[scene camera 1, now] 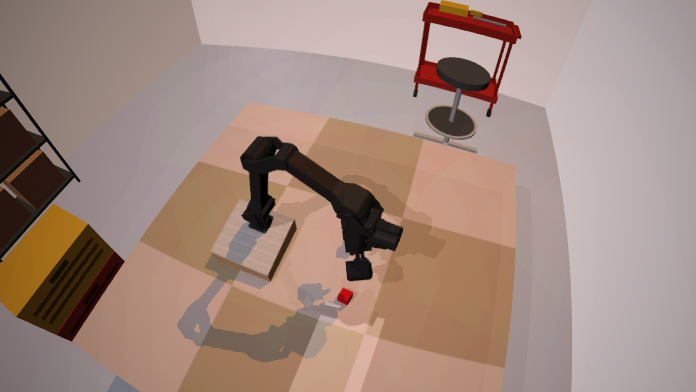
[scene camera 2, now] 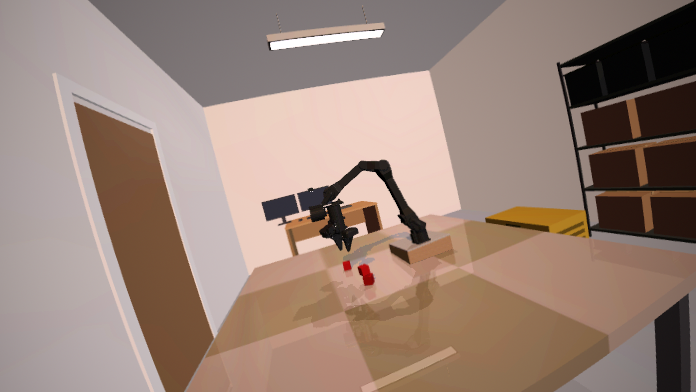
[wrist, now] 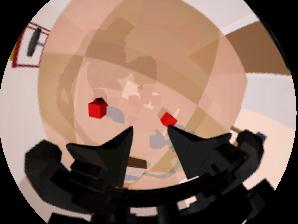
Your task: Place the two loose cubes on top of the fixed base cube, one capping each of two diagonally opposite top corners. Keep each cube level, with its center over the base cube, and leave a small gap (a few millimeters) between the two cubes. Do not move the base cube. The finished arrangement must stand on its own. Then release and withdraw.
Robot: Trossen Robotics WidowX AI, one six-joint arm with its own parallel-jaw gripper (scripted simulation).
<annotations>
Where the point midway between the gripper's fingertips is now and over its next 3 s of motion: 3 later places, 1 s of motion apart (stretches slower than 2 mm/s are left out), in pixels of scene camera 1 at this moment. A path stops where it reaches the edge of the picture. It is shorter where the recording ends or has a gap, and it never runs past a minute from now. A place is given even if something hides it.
My gripper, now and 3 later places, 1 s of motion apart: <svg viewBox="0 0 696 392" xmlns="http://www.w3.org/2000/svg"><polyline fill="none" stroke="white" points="354,261 346,285 346,295 346,293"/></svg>
</annotations>
